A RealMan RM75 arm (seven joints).
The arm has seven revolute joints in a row. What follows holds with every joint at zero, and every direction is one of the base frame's. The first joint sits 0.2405 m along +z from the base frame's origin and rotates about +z. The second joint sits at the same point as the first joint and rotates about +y. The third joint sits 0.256 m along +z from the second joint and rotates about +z. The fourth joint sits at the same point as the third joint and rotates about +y. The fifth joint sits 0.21 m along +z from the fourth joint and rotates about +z. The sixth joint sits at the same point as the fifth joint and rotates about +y. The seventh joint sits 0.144 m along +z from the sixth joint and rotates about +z. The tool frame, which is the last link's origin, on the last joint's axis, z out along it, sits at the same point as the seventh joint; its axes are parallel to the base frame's.
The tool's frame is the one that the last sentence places.
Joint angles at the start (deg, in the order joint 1, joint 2, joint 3, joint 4, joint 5, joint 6, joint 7):
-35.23, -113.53, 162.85, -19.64, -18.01, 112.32, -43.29
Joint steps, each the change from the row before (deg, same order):
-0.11, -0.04, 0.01, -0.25, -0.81, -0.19, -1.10
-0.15, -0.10, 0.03, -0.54, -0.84, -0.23, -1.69
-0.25, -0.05, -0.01, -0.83, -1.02, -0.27, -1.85
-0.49, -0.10, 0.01, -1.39, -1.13, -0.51, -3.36
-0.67, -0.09, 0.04, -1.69, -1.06, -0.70, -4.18
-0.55, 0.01, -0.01, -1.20, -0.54, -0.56, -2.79
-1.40, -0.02, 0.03, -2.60, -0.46, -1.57, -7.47
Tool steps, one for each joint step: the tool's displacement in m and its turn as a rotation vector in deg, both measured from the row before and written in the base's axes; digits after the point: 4 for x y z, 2 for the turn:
0.0004, 0.0023, 0.0012, 0.15, -0.33, 0.93
0.0000, 0.0026, 0.0015, -0.10, -0.27, 1.41
-0.0002, 0.0037, 0.0029, 0.18, -0.14, 1.55
-0.0005, 0.0056, 0.0040, -0.34, -0.07, 2.68
-0.0005, 0.0067, 0.0048, -0.64, 0.01, 3.27
-0.0004, 0.0051, 0.0037, -0.37, 0.17, 2.17
-0.0006, 0.0112, 0.0069, -1.92, 0.24, 5.81

